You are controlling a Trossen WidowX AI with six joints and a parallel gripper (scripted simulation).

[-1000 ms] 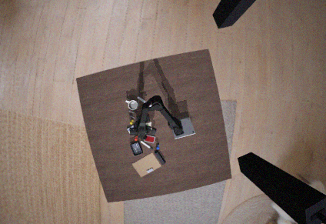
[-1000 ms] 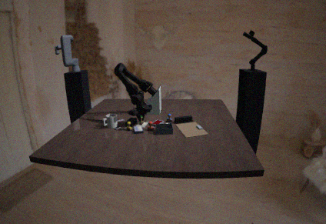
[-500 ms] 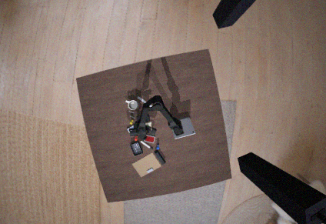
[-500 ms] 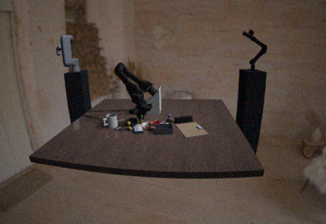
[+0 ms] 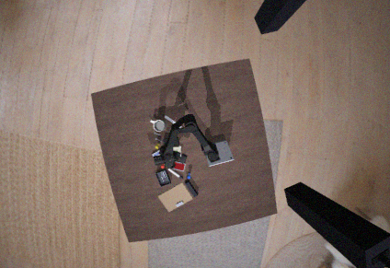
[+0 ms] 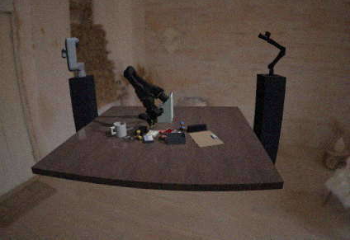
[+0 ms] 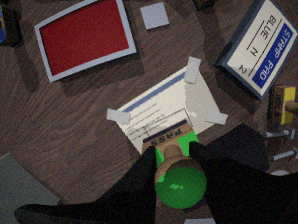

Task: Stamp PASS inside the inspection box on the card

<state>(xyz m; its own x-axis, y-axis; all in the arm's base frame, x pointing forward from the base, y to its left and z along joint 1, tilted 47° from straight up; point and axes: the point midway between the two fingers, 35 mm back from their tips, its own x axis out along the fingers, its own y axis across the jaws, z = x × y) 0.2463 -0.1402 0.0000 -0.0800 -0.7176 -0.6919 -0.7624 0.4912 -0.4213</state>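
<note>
Right now the white card is 6 cm below my gripper tip and 1 cm ahead of it. The rest, counted from my gripper tip: green-knobbed stamp right at my gripper tip; blue-and-white box 13 cm ahead, 4 cm below, 1 cm to the right; red ink pad 12 cm to the left, 5 cm below, 1 cm ahead.
</note>
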